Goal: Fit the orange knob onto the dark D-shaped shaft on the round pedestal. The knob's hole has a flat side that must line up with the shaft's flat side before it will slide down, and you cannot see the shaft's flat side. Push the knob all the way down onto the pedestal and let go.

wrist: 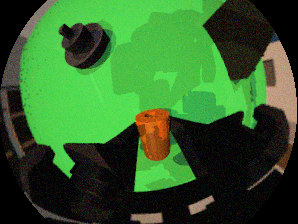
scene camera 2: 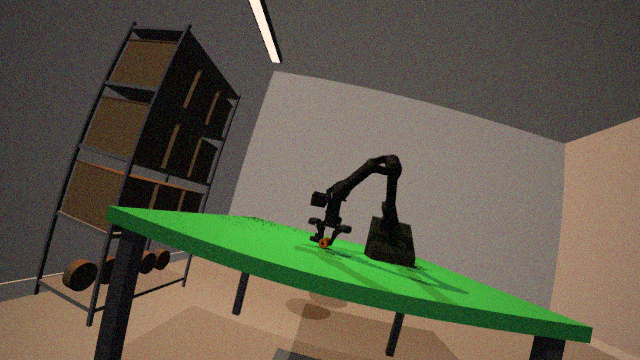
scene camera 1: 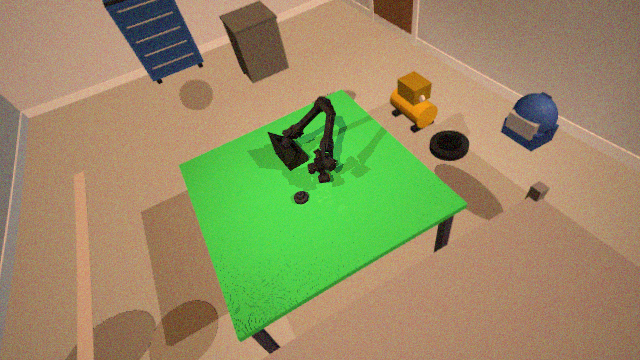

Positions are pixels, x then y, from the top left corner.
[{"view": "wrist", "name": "my gripper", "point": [152, 122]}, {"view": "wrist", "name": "orange knob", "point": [153, 125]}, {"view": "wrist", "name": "short shaft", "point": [84, 45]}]
